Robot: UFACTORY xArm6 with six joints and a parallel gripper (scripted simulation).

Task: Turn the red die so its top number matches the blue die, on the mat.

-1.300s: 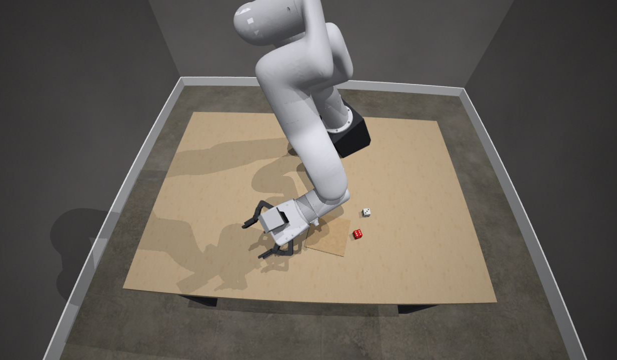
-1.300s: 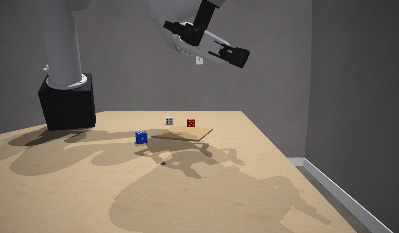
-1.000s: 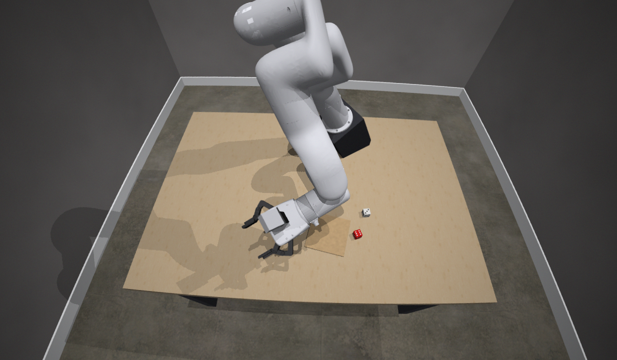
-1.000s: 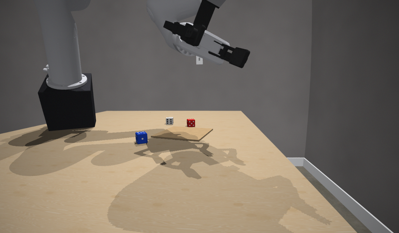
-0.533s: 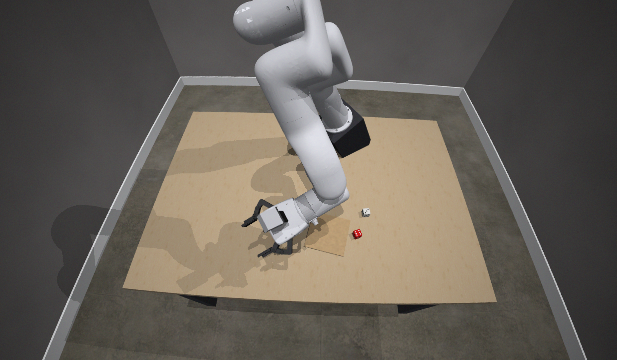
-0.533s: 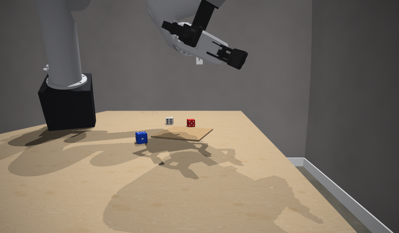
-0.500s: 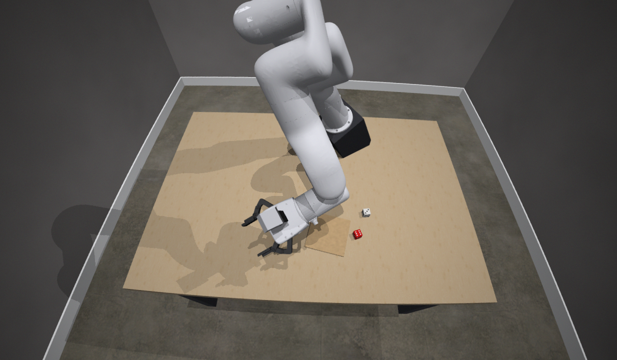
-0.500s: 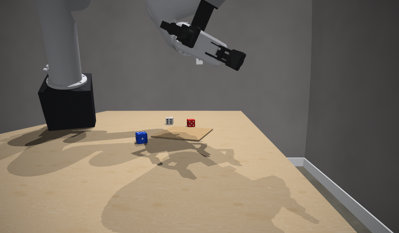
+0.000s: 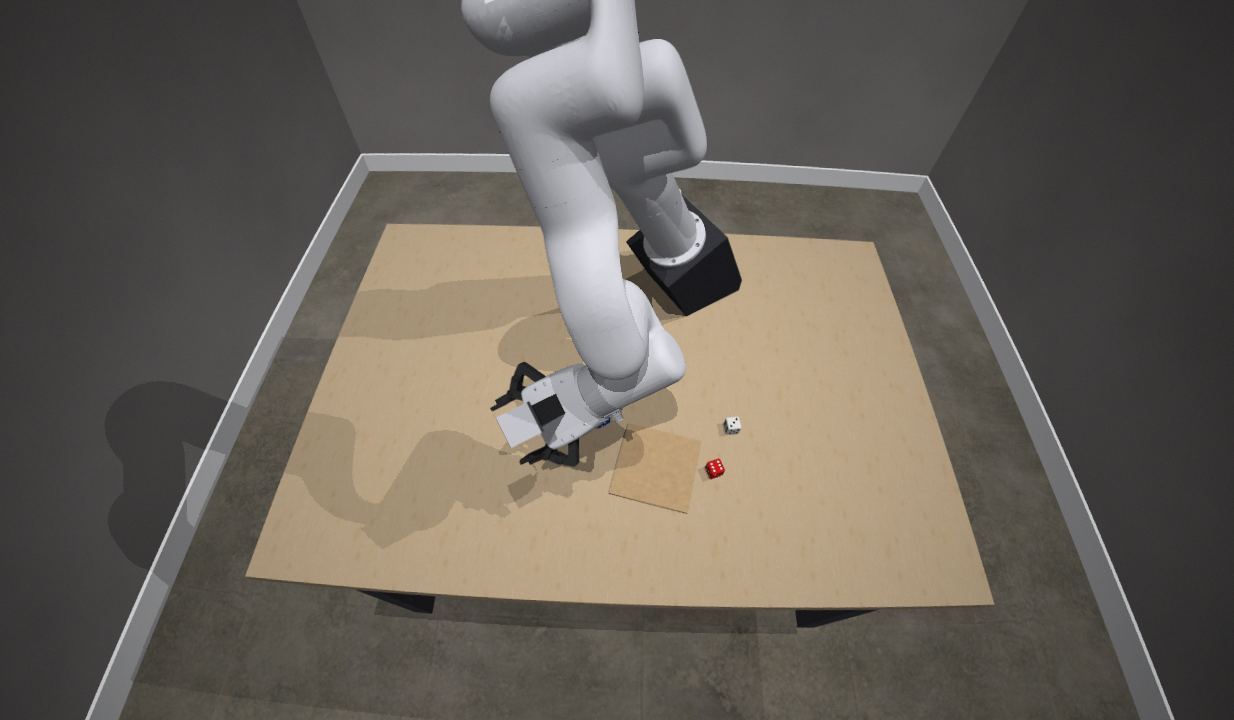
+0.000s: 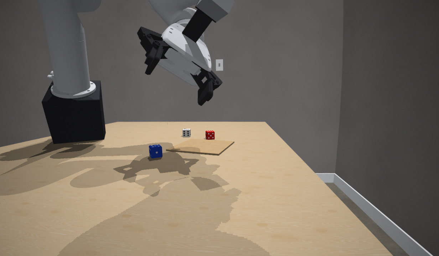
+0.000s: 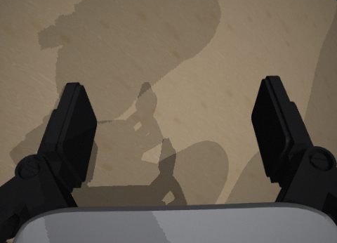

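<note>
The blue die is 140 mm below my hand, 130 mm to the left of it and 100 mm behind it. Also, from my hand: mat (230 mm to the left, 150 mm below, 10 mm behind); red die (330 mm to the left, 140 mm below, 10 mm behind); white die (370 mm to the left, 140 mm below, 90 mm behind).
</note>
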